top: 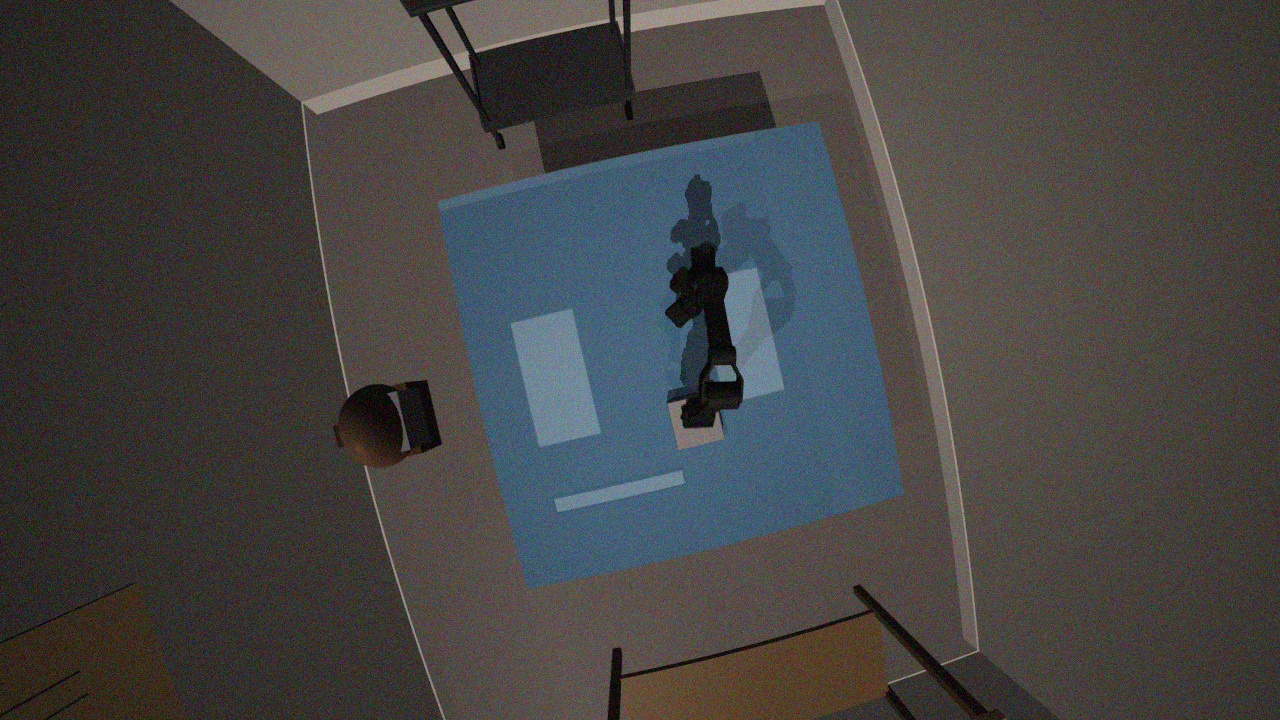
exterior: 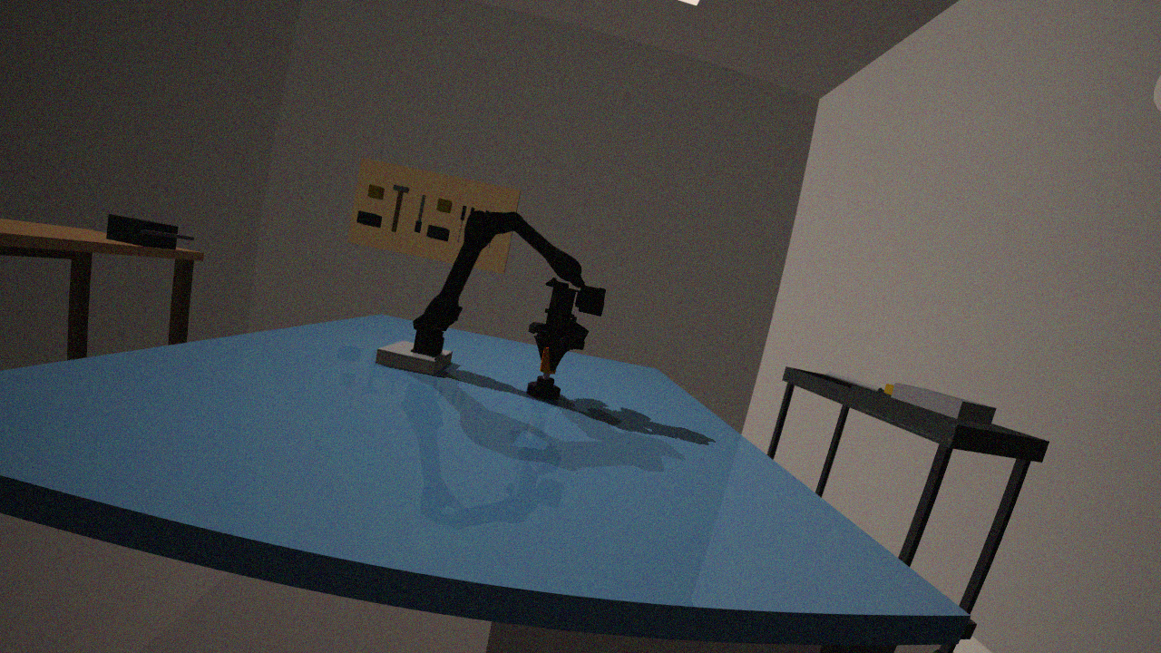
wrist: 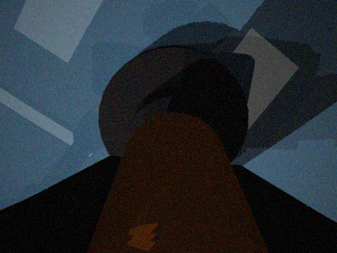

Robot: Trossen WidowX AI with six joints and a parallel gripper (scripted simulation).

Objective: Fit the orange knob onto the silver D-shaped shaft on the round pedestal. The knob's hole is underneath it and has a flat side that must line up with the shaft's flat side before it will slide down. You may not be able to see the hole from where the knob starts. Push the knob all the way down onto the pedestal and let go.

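Now: the round dark pedestal 40 mm below my gripper tip. Round my gripper tip: orange knob (30 mm above).
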